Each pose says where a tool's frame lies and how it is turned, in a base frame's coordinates. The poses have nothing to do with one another.
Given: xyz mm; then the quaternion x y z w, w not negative.
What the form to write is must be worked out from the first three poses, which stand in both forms.
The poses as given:
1: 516 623 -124 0.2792 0.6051 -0.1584 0.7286
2: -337 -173 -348 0.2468 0.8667 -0.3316 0.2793
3: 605 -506 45 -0.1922 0.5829 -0.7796 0.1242
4: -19 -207 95 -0.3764 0.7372 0.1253 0.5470
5: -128 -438 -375 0.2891 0.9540 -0.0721 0.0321
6: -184 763 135 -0.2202 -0.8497 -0.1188 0.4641
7: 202 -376 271 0.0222 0.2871 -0.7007 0.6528
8: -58 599 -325 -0.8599 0.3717 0.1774 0.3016
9: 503 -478 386 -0.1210 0.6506 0.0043 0.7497
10: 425 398 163 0.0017 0.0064 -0.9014 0.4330
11: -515 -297 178 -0.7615 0.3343 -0.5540 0.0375
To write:
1: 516 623 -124 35.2 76.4 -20.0
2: -337 -173 -348 37.9 133.2 -51.0
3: 605 -506 45 -32.1 97.4 -130.2
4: -19 -207 95 -51.1 100.1 17.0
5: -128 -438 -375 51.0 168.3 -12.7
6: -184 763 135 -31.0 -119.6 -16.7
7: 202 -376 271 2.9 37.3 -91.1
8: -58 599 -325 -130.7 56.5 27.0
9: 503 -478 386 -15.2 81.5 0.5
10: 425 398 163 0.2 0.9 -128.7
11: -515 -297 178 -133.9 58.8 -97.4
